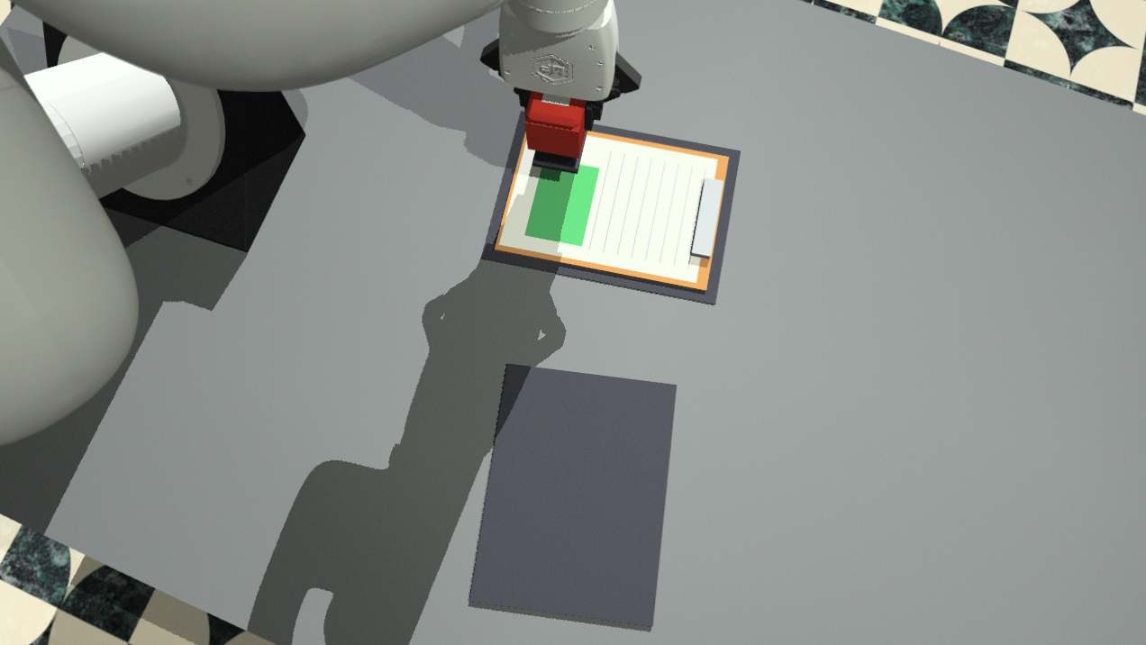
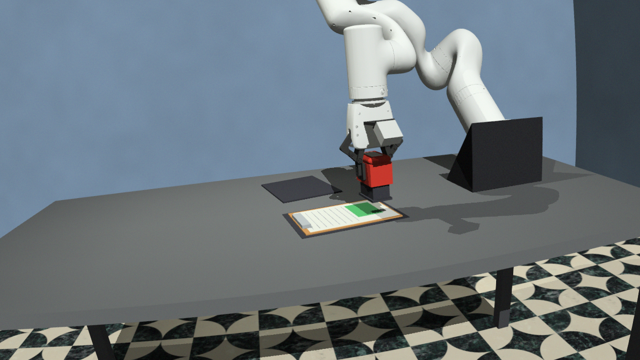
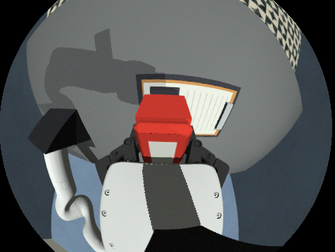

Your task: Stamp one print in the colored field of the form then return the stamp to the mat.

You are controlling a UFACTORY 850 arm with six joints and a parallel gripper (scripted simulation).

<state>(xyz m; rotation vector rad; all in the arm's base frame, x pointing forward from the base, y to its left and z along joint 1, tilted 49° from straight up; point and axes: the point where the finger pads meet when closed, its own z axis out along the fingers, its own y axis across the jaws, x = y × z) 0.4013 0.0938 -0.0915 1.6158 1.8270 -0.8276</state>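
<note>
Right now the dark mat is 34 cm to the right of my hand, 13 cm ahead of it and 11 cm below it. From my hand the other things lie so: black base 5 cm below; form 10 cm below, 9 cm ahead, 3 cm to the right; red stamp 2 cm below.
</note>
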